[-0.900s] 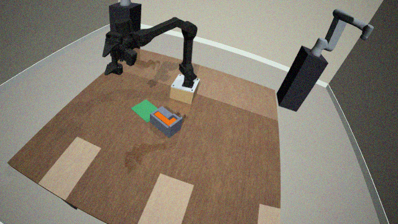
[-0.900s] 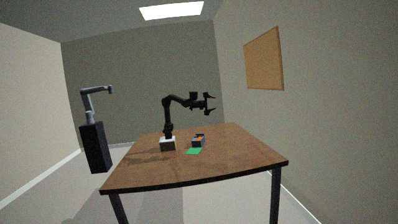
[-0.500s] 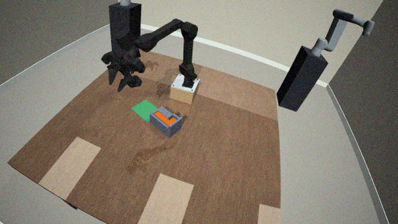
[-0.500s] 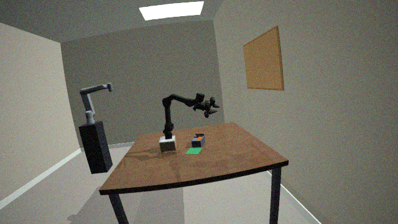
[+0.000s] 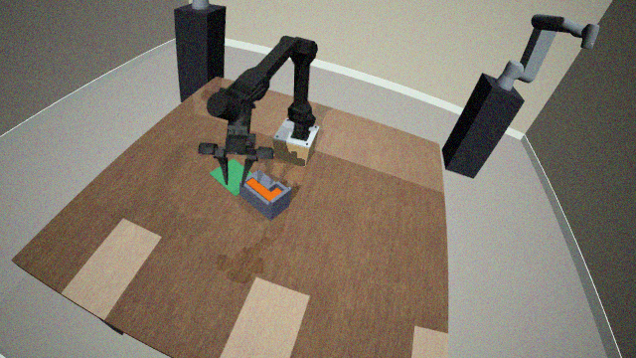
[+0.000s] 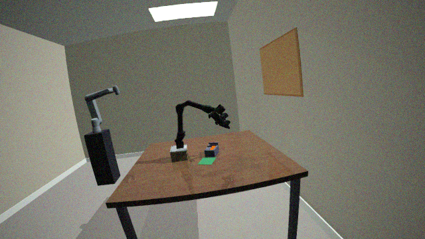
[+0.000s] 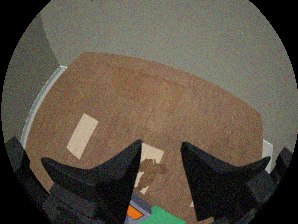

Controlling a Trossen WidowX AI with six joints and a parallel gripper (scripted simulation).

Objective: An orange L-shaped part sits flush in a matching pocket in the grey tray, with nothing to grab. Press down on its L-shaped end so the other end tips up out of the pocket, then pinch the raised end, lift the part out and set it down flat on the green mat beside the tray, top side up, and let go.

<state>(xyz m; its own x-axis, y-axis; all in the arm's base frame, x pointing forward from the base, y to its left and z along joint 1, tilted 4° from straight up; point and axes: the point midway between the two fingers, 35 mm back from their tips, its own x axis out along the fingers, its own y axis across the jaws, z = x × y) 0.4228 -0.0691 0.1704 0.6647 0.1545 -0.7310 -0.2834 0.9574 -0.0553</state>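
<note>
The orange L-shaped part lies 160 mm behind my gripper tip, 40 mm to the left of it and 180 mm below it. The rest, counted from my gripper tip: green mat: 230 mm behind, 110 mm to the right, 240 mm below.
</note>
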